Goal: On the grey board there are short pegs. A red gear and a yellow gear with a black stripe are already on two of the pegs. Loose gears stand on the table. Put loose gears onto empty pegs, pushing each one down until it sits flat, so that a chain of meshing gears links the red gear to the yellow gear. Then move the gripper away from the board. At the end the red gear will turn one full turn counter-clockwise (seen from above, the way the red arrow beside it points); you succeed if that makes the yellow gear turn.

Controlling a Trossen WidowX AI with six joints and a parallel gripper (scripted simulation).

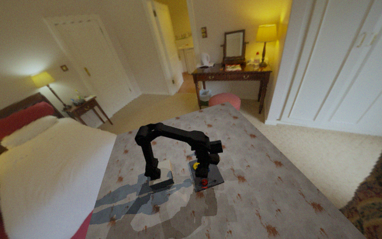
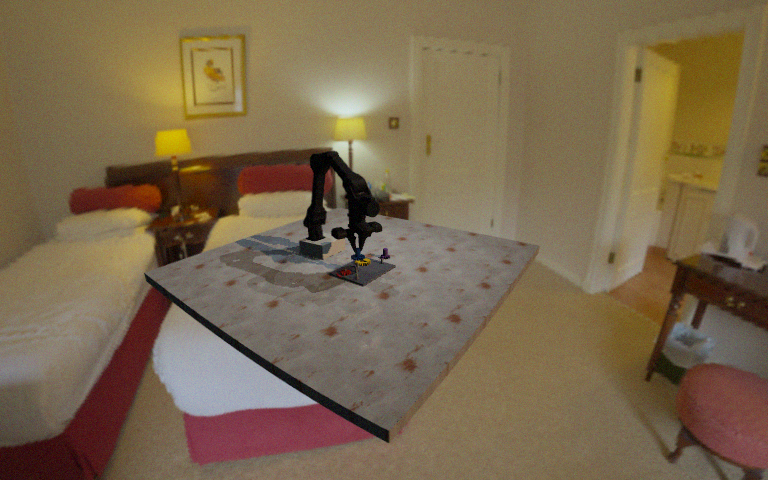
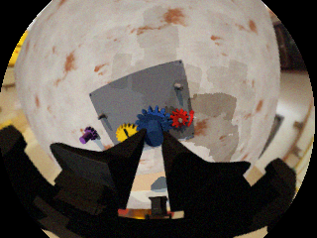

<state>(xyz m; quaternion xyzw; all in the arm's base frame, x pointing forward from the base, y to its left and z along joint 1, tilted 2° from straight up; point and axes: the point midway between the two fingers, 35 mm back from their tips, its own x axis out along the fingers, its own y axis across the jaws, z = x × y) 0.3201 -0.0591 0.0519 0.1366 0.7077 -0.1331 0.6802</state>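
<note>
My gripper tip is 2 cm past the red gear, 5 cm to the left of it and 7 cm above it. Also, from my gripper tip: blue gear (1 cm below); then purple gear (2 cm behind, 19 cm to the left, 7 cm below); then yellow gear (4 cm behind, 7 cm to the left, 7 cm below).
</note>
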